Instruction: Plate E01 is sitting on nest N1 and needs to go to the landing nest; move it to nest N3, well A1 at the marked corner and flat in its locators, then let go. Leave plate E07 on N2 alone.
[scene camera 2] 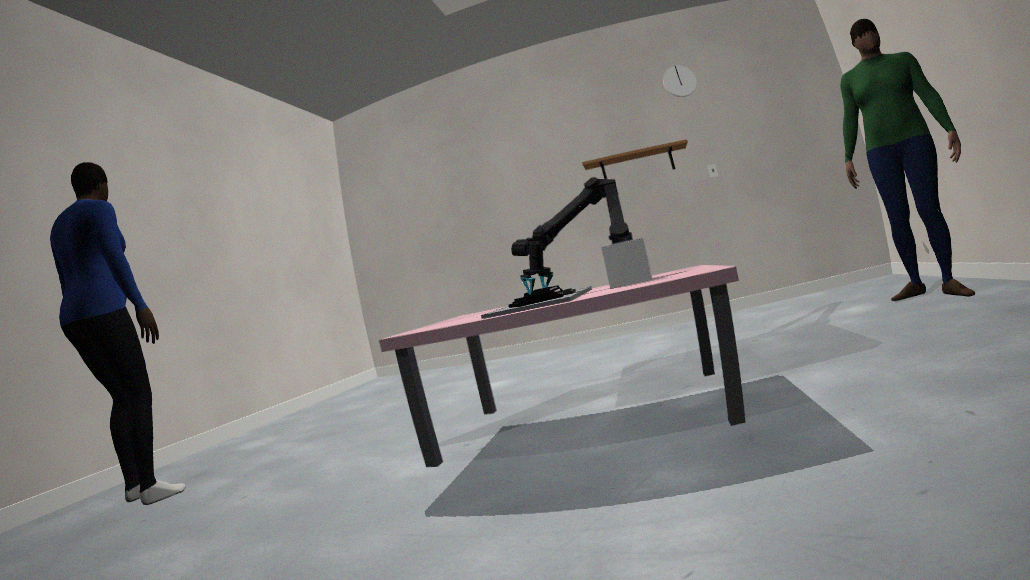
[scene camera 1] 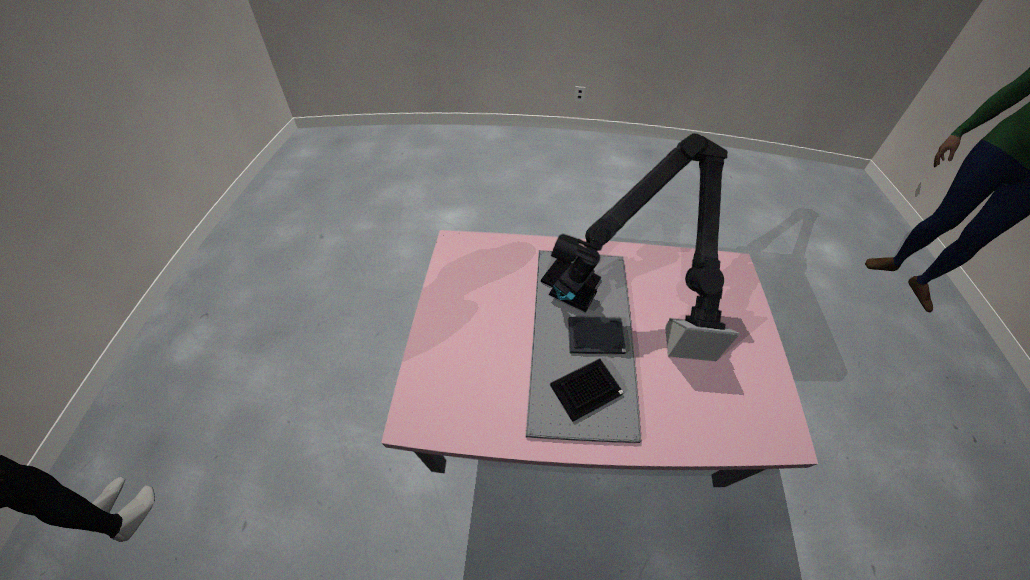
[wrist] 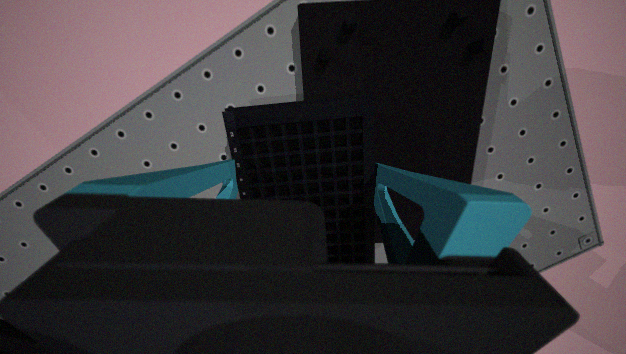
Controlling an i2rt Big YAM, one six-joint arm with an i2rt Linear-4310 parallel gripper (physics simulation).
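Plate E01 (wrist: 300,145), black with a grid of wells, is between the teal fingers of my gripper (scene camera 1: 564,293) (scene camera 2: 537,288) (wrist: 306,170), which is shut on it. A black nest (wrist: 395,65), seemingly N3, lies below. In the wrist view it extends past the plate's top and right, so the two do not line up there. Scene camera 2 shows the plate low over the nests; the gap, and whether they touch, is unclear. The held plate's A1 corner cannot be made out. A black gridded plate (scene camera 1: 585,389), seemingly E07, sits at the near end.
A smooth dark nest (scene camera 1: 596,335), seemingly N1, lies between the near plate and the gripper. All stand on a grey perforated board (scene camera 1: 551,425) (wrist: 200,110) on the pink table (scene camera 1: 468,403) (scene camera 2: 446,331). The arm's grey base block (scene camera 1: 700,340) (scene camera 2: 625,264) stands right of the board.
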